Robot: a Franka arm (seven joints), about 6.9 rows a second.
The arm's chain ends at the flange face. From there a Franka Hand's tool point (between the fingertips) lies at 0.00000 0.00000 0.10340 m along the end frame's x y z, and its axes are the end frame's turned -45 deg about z.
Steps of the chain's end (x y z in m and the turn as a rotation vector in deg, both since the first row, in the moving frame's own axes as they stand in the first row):
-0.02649 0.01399 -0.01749 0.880 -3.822 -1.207
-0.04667 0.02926 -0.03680 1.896 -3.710 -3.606
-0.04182 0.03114 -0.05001 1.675 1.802 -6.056
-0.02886 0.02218 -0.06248 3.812 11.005 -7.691
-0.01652 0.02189 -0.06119 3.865 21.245 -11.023
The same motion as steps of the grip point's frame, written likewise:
-0.03244 -0.01479 -0.01773 3.325 -2.080 -1.207
-0.05623 -0.01938 -0.03707 3.964 -1.283 -3.606
-0.04715 -0.00762 -0.05011 -0.090 2.459 -6.056
-0.01676 0.00310 -0.06461 -5.086 10.477 -7.691
0.00604 0.02228 -0.06842 -12.290 17.755 -11.023

